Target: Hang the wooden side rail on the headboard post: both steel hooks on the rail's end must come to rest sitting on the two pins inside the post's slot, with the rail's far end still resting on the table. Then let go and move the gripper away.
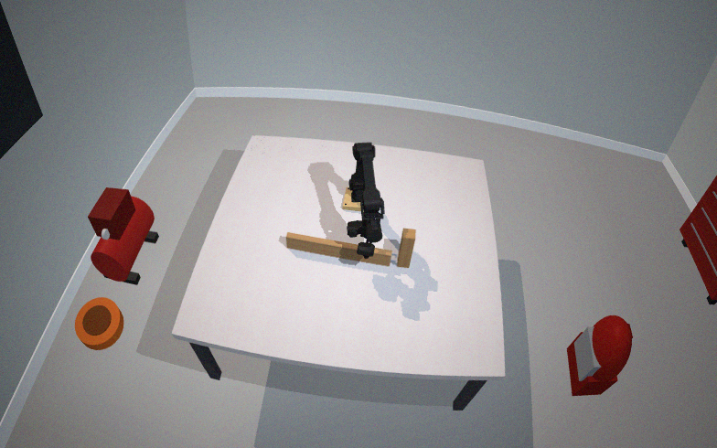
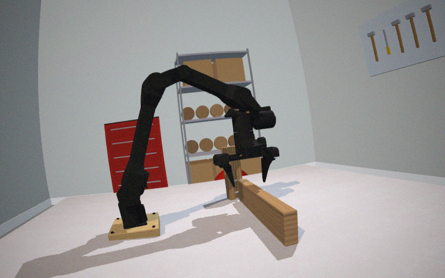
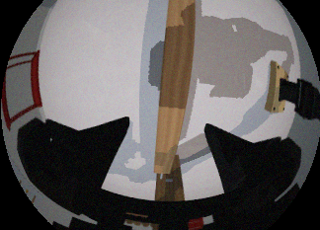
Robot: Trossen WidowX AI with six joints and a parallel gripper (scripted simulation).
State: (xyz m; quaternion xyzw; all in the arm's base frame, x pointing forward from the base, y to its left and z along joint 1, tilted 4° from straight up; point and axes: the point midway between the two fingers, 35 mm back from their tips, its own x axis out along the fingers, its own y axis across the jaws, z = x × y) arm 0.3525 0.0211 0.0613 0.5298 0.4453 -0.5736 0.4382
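Now: gripper tip 1 cm short of the headboard post, 15 cm to the right of it and 1 cm below it.
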